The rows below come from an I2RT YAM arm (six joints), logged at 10 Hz.
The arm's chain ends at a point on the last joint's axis. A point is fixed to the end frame.
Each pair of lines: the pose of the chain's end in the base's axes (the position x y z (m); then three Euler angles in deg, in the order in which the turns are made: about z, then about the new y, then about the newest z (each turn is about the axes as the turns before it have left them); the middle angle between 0 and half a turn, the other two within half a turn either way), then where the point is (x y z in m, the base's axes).
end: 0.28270 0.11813 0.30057 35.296 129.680 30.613
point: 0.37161 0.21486 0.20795
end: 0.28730 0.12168 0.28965 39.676 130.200 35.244
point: 0.36961 0.22454 0.19754
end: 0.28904 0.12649 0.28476 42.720 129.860 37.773
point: 0.36713 0.23401 0.19431
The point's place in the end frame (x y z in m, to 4 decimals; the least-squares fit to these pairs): 0.0048 0.0292 0.1580
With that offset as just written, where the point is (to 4 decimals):
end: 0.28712 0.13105 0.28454 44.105 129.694 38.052
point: 0.3629 0.2406 0.1946
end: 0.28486 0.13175 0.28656 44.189 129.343 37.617
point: 0.3607 0.2418 0.1972
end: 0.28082 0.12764 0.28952 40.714 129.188 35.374
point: 0.3625 0.2330 0.1998
